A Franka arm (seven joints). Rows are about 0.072 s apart.
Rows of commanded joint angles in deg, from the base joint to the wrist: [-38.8, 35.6, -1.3, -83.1, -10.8, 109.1, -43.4]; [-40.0, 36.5, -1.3, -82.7, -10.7, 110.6, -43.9]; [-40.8, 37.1, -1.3, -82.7, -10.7, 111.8, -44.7]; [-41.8, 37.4, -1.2, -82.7, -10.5, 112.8, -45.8]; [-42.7, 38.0, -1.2, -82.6, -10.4, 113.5, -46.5]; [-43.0, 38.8, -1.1, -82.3, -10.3, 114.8, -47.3]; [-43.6, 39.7, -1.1, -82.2, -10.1, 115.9, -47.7]
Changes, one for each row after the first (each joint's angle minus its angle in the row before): [-1.2, 0.9, 0.0, 0.4, 0.1, 1.5, -0.5]; [-0.8, 0.6, 0.0, 0.0, 0.0, 1.2, -0.8]; [-1.0, 0.3, 0.1, 0.0, 0.2, 1.0, -1.1]; [-0.9, 0.6, 0.0, 0.1, 0.1, 0.7, -0.7]; [-0.3, 0.8, 0.1, 0.3, 0.1, 1.3, -0.8]; [-0.6, 0.9, 0.0, 0.1, 0.2, 1.1, -0.4]
